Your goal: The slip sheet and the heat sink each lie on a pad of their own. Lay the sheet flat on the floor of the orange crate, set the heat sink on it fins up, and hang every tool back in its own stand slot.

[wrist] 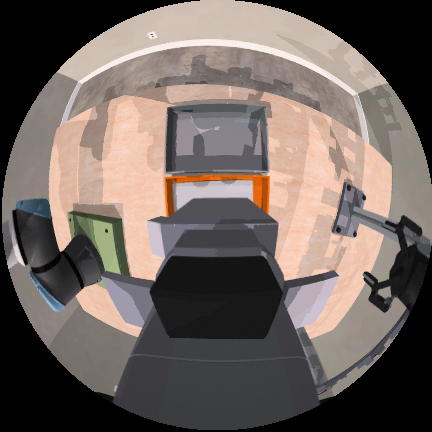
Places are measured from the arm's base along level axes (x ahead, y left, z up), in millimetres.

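Where they show: arm's base, origin of its link: (87, 257).
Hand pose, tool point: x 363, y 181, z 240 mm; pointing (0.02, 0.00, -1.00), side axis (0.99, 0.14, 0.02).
Things, the pixels of their centre, and the offset from my tool point. "spot": a spot on its surface instead.
- orange crate, a spot on its surface: (261, 189) spot: dx +81, dy +53, dz -268 mm
- pale flat surface, a spot on its surface: (215, 189) spot: dx -10, dy +40, dz -270 mm
- base, a spot on its surface: (350, 210) spot: dx +365, dy +51, dz -263 mm
- black fingered tool, middle of its body: (403, 270) dx +272, dy +5, dz -3 mm
The orange crate (261, 189) shows near the middle of the wrist view, its nearer part hidden behind my tool. A pale flat surface (215, 189) shows inside it; it may be the slip sheet, but its edges are unclear. My tool (215, 235) hangs above the crate's near part, a dark body with grey blocks at its far end and a pale plate out to each side. Its fingertips cannot be made out, so whether it is open, shut or holding something is unclear. The heat sink and the pads cannot be made out.
A grey open bin (171, 145) stands directly beyond the crate. A green plate (97, 225) lies at left, with dark, blue-capped arm joints (37, 237) beside and over it. At right stand a bolted stand base (350, 210), its post (372, 219) and a black fingered tool (400, 277).
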